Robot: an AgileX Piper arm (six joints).
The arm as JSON. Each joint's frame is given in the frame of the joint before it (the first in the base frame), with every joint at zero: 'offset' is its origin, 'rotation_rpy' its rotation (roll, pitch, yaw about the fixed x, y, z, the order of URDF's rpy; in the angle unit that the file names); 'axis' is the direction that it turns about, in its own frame. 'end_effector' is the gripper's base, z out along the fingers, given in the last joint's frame.
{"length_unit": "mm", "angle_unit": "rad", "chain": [
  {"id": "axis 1", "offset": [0.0, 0.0, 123.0], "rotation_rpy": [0.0, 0.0, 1.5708], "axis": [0.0, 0.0, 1.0]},
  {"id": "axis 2", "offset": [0.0, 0.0, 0.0], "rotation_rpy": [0.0, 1.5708, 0.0], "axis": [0.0, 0.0, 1.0]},
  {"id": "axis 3", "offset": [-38.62, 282.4, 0.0], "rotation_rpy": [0.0, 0.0, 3.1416], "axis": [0.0, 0.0, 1.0]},
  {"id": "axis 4", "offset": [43.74, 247.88, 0.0], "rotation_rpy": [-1.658, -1.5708, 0.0], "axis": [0.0, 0.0, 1.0]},
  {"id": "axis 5", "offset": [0.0, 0.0, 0.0], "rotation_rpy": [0.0, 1.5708, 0.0], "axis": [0.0, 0.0, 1.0]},
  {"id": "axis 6", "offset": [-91.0, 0.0, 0.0], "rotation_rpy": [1.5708, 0.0, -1.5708], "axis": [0.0, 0.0, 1.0]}
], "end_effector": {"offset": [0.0, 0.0, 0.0], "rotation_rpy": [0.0, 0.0, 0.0]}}
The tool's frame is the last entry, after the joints.
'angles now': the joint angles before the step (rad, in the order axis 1, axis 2, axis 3, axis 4, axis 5, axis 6). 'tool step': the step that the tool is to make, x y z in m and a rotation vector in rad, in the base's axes. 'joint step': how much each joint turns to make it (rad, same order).
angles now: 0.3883 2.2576 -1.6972 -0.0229 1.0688 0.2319
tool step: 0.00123 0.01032 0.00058 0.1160 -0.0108 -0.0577
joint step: 0.0000 -0.0001 0.0000 0.1169 -0.0540 0.0028
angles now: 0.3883 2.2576 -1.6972 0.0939 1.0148 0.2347
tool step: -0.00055 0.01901 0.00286 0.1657 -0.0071 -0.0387
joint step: 0.0108 0.0000 0.0000 0.1810 -0.0644 -0.0442
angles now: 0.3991 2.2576 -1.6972 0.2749 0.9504 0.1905
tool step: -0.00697 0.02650 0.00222 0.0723 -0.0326 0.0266
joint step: 0.0498 0.0000 0.0000 0.0735 -0.0555 -0.0268
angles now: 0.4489 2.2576 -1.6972 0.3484 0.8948 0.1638
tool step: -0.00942 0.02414 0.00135 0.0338 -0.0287 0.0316
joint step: 0.0535 -0.0001 0.0000 0.0280 -0.0425 -0.0046
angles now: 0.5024 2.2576 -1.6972 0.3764 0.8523 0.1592
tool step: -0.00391 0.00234 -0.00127 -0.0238 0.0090 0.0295
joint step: 0.0105 0.0009 0.0000 -0.0214 0.0206 -0.0029
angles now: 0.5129 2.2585 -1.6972 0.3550 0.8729 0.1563
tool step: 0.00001 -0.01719 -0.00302 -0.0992 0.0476 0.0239
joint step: -0.0225 0.0000 0.0000 -0.0904 0.0888 0.0199
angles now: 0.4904 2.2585 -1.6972 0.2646 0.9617 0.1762
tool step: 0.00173 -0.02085 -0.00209 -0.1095 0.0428 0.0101
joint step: -0.0283 0.0000 0.0000 -0.0995 0.0858 0.0238
